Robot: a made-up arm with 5 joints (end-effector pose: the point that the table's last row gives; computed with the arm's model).
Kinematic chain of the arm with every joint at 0, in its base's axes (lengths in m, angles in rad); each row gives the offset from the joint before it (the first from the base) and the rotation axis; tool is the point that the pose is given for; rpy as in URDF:
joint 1: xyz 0.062 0 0.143 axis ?
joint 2: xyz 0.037 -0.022 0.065 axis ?
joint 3: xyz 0.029 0 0.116 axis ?
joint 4: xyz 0.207 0 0.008 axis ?
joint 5: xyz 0.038 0.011 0 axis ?
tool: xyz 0 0 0 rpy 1.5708 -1.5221 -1.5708
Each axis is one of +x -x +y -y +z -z.
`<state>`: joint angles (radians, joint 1 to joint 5).
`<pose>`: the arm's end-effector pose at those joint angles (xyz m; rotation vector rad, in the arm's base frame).
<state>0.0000 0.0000 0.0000 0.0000 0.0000</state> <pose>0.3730 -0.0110 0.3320 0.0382 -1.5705 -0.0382</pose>
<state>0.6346 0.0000 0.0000 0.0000 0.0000</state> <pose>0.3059 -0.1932 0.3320 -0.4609 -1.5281 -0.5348</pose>
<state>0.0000 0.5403 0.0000 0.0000 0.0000</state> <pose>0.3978 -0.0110 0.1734 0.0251 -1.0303 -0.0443</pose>
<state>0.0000 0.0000 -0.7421 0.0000 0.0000</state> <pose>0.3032 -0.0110 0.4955 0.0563 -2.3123 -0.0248</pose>
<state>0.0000 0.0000 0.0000 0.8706 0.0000</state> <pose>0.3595 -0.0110 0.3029 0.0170 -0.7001 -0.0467</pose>
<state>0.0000 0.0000 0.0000 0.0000 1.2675</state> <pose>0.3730 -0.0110 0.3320 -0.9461 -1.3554 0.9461</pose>
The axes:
joint 1: -z
joint 2: +y
joint 3: +y
joint 4: +y
joint 5: -x

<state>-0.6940 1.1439 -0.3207 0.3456 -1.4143</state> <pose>0.3120 0.1937 0.0483 0.3630 -0.1947 -0.7584</pose>
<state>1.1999 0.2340 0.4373 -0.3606 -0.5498</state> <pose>0.1588 -0.2793 0.1800 -0.4215 -1.3593 -1.5279</pose>
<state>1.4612 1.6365 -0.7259 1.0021 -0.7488</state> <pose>0.0807 -0.2709 -0.0230 0.1389 0.4030 -2.2321</pose>
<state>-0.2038 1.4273 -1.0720 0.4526 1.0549</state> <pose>0.4354 0.0659 0.1039 -0.3161 -0.7452 1.1478</pose>
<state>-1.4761 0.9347 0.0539 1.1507 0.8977</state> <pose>0.0964 0.2454 0.0531 -0.2208 0.6809 2.2485</pose>
